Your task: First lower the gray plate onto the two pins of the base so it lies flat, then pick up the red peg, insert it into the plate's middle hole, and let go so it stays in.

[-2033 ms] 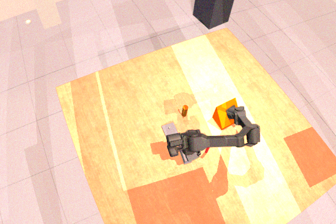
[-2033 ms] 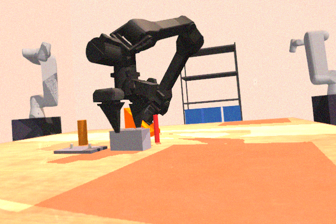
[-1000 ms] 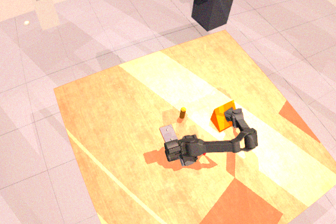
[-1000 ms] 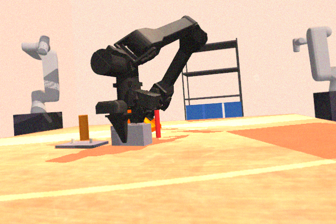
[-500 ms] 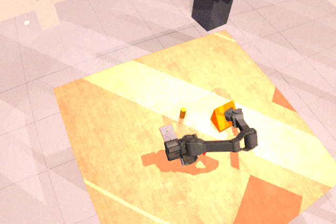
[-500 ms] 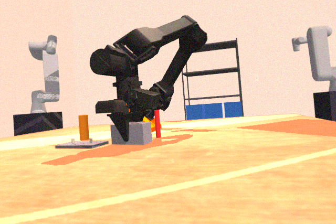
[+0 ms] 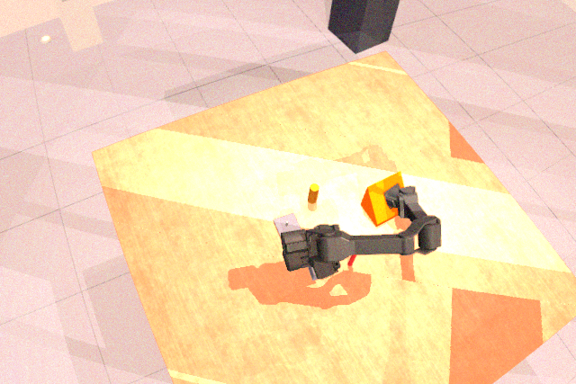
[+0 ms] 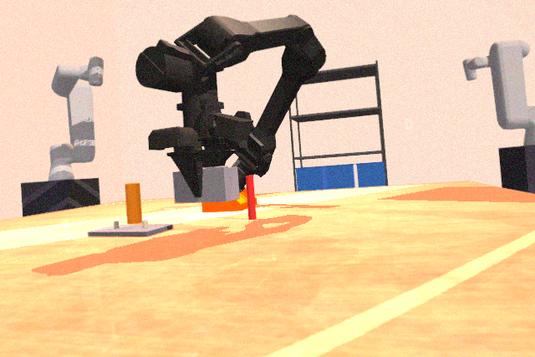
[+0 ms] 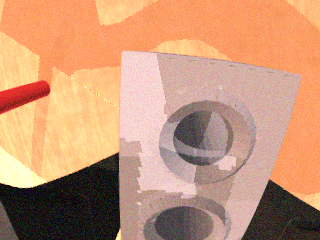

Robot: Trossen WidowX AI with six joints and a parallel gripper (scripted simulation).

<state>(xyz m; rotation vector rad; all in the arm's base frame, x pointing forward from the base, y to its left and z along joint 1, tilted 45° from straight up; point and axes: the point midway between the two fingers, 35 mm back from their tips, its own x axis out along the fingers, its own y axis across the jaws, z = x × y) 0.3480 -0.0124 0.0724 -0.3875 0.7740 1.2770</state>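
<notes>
My gripper tip is now 110 mm past the red peg, 50 mm to the right of it and 10 mm above it. Also, from my gripper tip: orange cylinder (200 mm to the right, 140 mm behind, 10 mm below); gray plate (30 mm above).
</notes>
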